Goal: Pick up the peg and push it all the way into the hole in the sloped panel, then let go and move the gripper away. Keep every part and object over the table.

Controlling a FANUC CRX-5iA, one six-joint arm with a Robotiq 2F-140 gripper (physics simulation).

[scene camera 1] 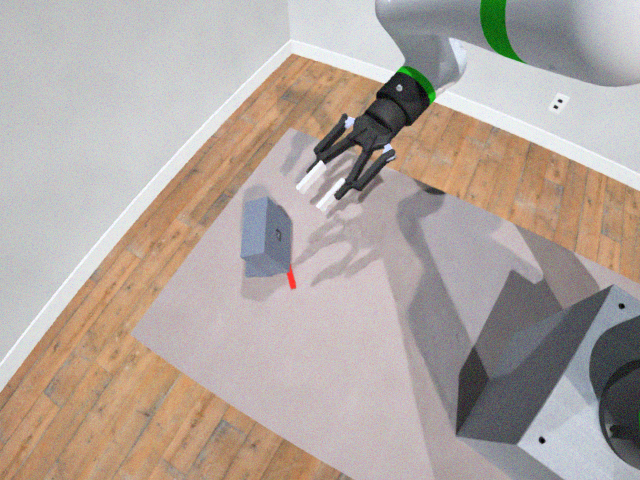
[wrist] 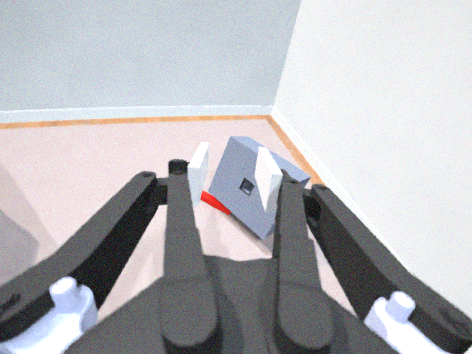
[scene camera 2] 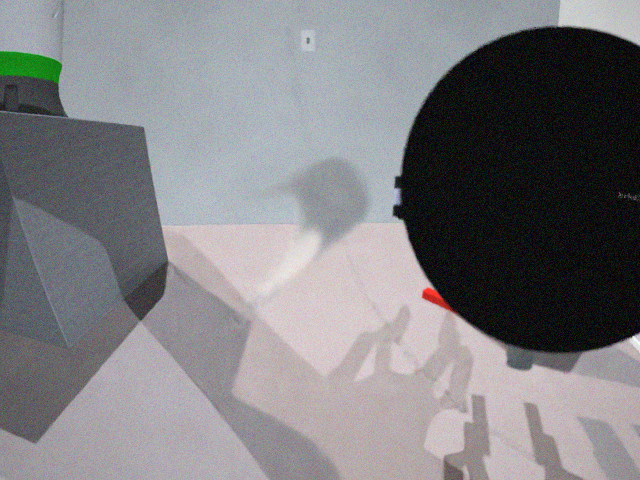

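Where they show: gripper, fingertip midpoint: (scene camera 1: 309, 200) (wrist: 232, 159); arm's base at its link origin: (scene camera 2: 16, 125).
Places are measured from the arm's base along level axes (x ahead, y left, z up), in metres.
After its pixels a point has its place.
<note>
The red peg (scene camera 1: 292, 277) {x 0.596, y 0.040, z -0.263 m} (scene camera 2: 436, 299) {x 0.597, y 0.036, z -0.267 m} (wrist: 215, 202) {x 0.618, y 0.022, z -0.263 m} lies on the table against the lower edge of the blue-grey sloped panel (scene camera 1: 278, 239) {x 0.653, y 0.006, z -0.197 m} (wrist: 234, 170) {x 0.644, y 0.025, z -0.188 m}. The square hole (scene camera 1: 278, 234) {x 0.664, y -0.007, z -0.208 m} (wrist: 246, 186) {x 0.664, y 0.008, z -0.209 m} in the panel's face shows dark and has no peg in it. My gripper (scene camera 1: 312, 194) {x 0.615, y -0.059, z -0.096 m} (wrist: 232, 159) {x 0.615, y -0.059, z -0.096 m} is open partway, with a gap between its white fingertips and nothing held. It hangs above the table, up and to the right of the panel in scene camera 1. In scene camera 2 the black round arm part hides the fingers and most of the panel.
The grey robot base block (scene camera 1: 547, 361) {x 0.131, y -0.017, z -0.067 m} (scene camera 2: 93, 170) {x 0.132, y -0.003, z -0.072 m} stands on the table (scene camera 1: 289, 361) {x 0.495, y 0.188, z -0.275 m} (scene camera 2: 206, 413) {x 0.348, y -0.190, z -0.275 m}, at the lower right in scene camera 1 and on the left in scene camera 2. Arm shadows fall across the table. Wooden floor (scene camera 1: 103, 330) and walls lie beyond the table's edges.
</note>
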